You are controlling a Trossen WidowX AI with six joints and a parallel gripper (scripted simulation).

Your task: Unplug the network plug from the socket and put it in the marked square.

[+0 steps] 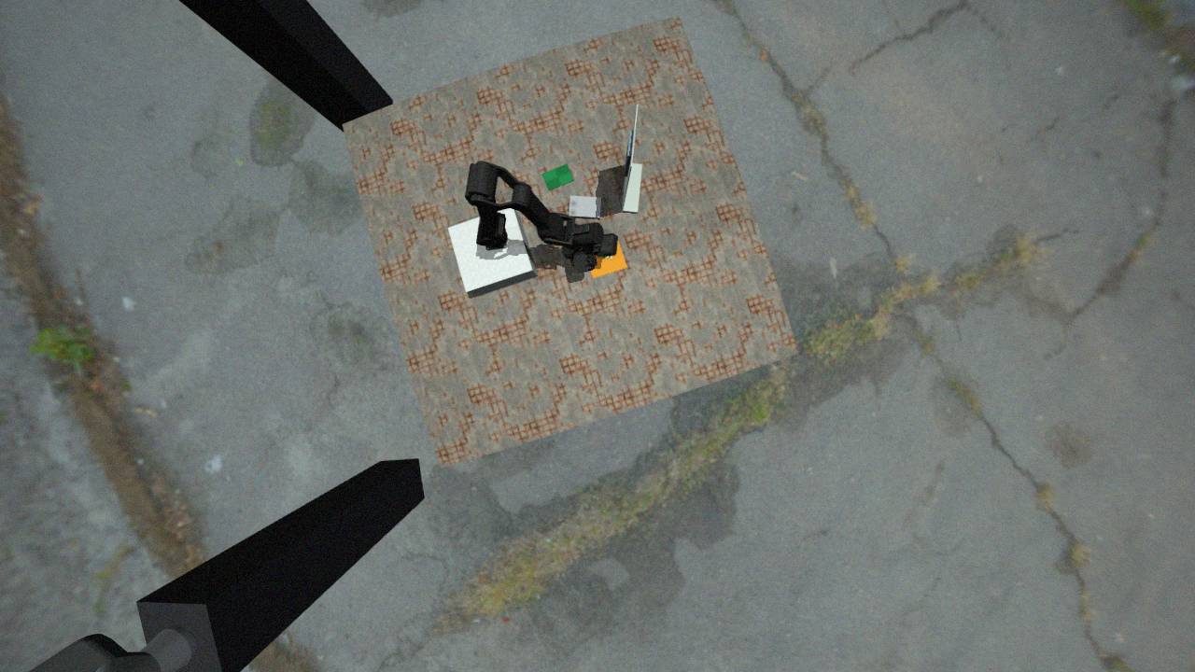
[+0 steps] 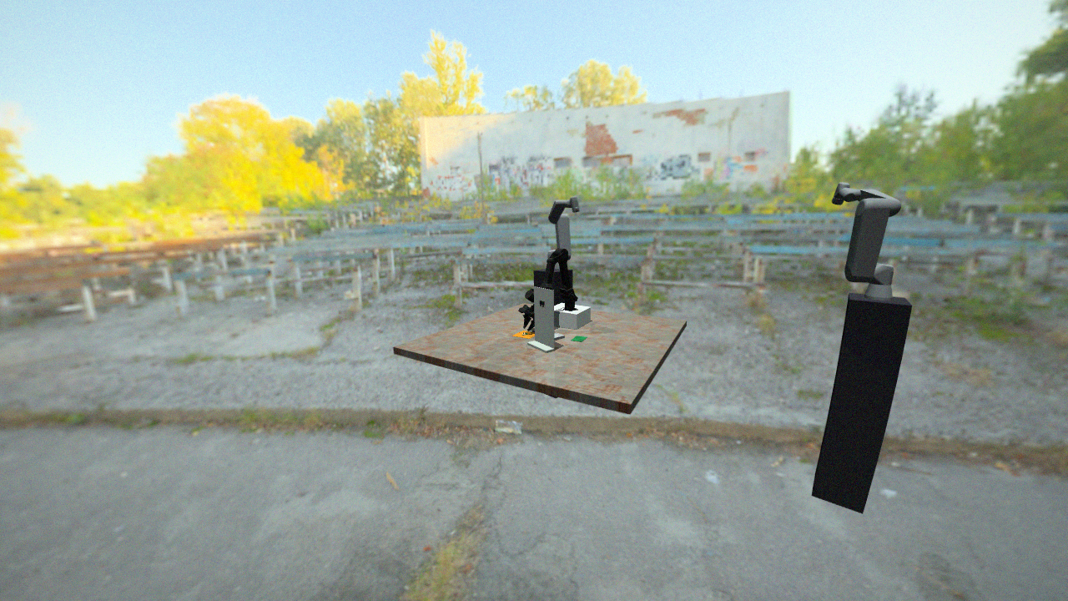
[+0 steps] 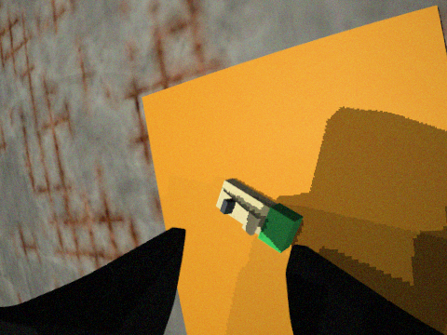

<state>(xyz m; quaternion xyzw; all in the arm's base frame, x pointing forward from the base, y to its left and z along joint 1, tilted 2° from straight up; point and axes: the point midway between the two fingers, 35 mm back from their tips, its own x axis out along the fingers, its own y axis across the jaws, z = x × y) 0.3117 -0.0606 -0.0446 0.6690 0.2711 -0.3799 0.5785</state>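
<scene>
The green network plug lies 10 mm ahead of my gripper tip and 20 mm below it. From my gripper tip the other things lie so: upright panel 100 mm ahead, 220 mm to the left, 110 mm above; orange marked square 30 mm below; grey block 50 mm behind, 170 mm to the left, 20 mm below.
</scene>
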